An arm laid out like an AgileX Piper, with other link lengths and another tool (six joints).
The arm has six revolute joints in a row. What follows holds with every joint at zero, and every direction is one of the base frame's. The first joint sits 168.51 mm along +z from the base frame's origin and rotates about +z. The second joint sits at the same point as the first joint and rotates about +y. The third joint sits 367.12 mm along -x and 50.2 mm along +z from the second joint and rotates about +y. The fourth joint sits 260.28 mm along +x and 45.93 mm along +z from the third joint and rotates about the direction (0.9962, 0, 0.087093). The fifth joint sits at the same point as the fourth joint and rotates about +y. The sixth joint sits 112.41 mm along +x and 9.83 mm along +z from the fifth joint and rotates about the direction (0.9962, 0, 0.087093). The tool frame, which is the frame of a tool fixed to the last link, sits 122.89 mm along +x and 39 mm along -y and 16.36 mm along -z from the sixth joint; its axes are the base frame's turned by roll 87.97, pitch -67.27 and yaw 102.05 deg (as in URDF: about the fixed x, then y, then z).
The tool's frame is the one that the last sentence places.
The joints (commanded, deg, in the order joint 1, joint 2, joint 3, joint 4, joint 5, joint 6), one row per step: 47.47 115.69 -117.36 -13.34 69.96 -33.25; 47.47 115.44 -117.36 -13.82 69.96 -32.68; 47.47 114.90 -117.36 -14.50 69.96 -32.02; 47.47 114.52 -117.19 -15.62 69.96 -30.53; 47.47 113.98 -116.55 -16.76 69.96 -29.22; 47.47 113.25 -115.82 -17.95 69.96 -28.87; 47.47 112.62 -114.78 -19.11 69.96 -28.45; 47.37 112.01 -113.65 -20.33 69.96 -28.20; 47.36 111.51 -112.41 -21.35 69.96 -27.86; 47.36 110.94 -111.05 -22.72 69.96 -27.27; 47.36 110.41 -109.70 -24.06 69.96 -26.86
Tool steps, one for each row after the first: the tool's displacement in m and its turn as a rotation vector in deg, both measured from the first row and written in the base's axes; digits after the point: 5 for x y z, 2 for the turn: 0.00041 -0.00210 0.00307 0.13 -0.42 -0.55; 0.00065 -0.00543 0.00930 0.38 -1.16 -1.20; 0.00158 -0.01028 0.01336 0.51 -1.87 -2.62; 0.00152 -0.01622 0.01618 0.33 -2.43 -3.88; 0.00143 -0.02238 0.02079 -0.27 -3.27 -4.32; 0.00095 -0.02874 0.02246 -1.12 -3.81 -4.80; 0.00111 -0.03604 0.02362 -2.19 -4.37 -5.22; 0.00029 -0.04207 0.02269 -3.24 -4.62 -5.59; -0.00031 -0.04936 0.02242 -4.42 -5.08 -6.18; -0.00083 -0.05632 0.02196 -5.70 -5.54 -6.59
